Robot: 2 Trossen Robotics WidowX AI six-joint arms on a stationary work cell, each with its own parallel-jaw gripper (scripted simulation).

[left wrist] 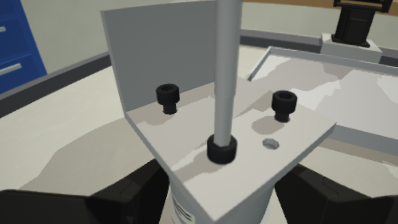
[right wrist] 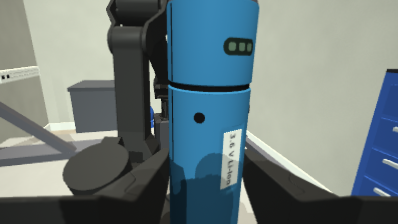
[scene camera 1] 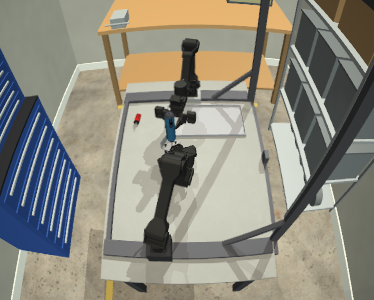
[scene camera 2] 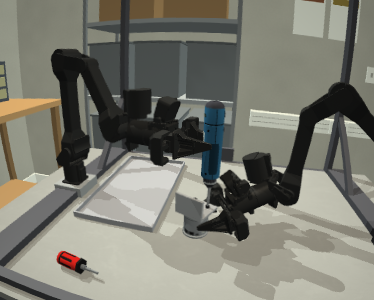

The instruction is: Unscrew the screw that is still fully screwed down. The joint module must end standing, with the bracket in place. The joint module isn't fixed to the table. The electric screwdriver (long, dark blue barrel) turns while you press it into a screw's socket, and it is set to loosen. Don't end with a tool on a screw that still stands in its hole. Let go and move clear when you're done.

Path:
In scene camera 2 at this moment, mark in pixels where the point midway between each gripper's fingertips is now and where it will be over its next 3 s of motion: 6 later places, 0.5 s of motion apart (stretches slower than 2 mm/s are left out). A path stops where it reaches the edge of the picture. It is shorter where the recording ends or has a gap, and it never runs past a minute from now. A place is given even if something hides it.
My left gripper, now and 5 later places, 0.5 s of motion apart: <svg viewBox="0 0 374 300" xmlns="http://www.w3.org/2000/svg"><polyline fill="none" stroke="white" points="193,221 203,217 217,208 226,176 237,160 244,164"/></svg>
My right gripper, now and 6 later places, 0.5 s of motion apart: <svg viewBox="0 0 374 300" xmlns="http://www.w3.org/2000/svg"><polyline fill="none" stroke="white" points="215,144 215,143 215,142 215,143 214,117 217,100 217,102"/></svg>

